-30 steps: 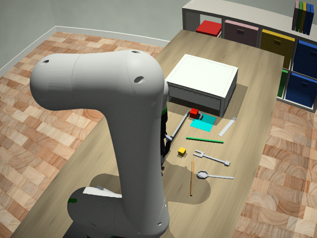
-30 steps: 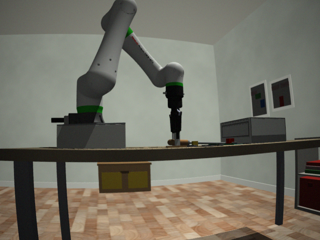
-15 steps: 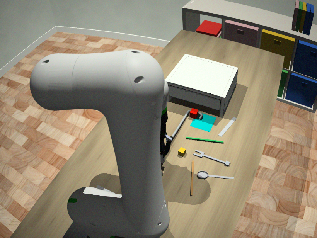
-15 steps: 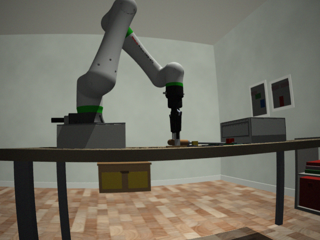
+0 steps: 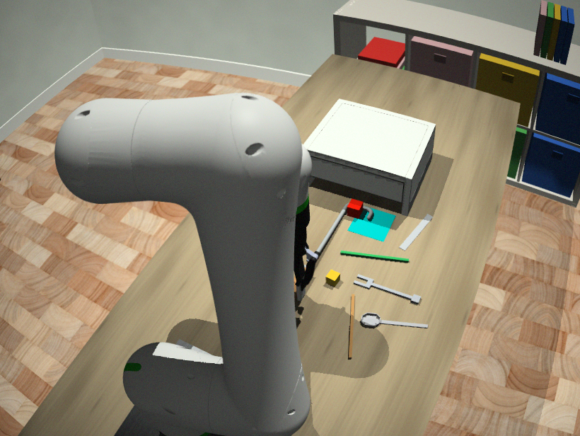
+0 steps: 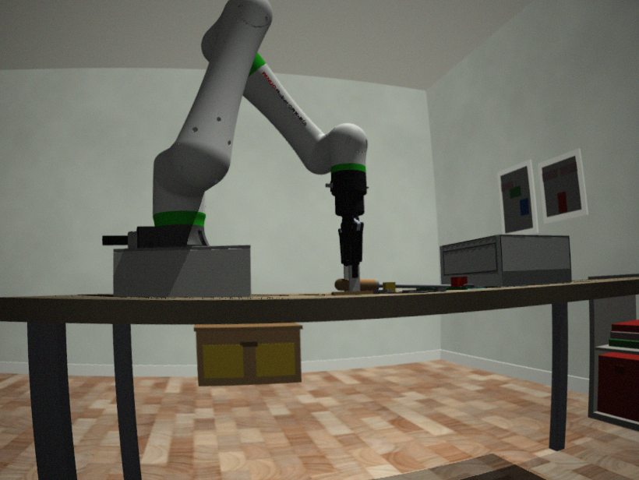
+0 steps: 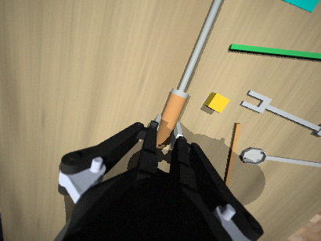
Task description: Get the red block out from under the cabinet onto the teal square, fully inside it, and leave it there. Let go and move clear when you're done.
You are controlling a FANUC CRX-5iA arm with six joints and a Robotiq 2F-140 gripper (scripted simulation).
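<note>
My hand is 6 cm short of the yellow cube, 8 cm to the left of it and 3 cm above it. From my hand the other things lie so: hook tool: 14 cm ahead, 6 cm to the right, 2 cm below; grey spoon-like tool: 3 cm behind, 22 cm to the right, 3 cm below; wooden stick: 5 cm behind, 15 cm to the right, 3 cm below.
</note>
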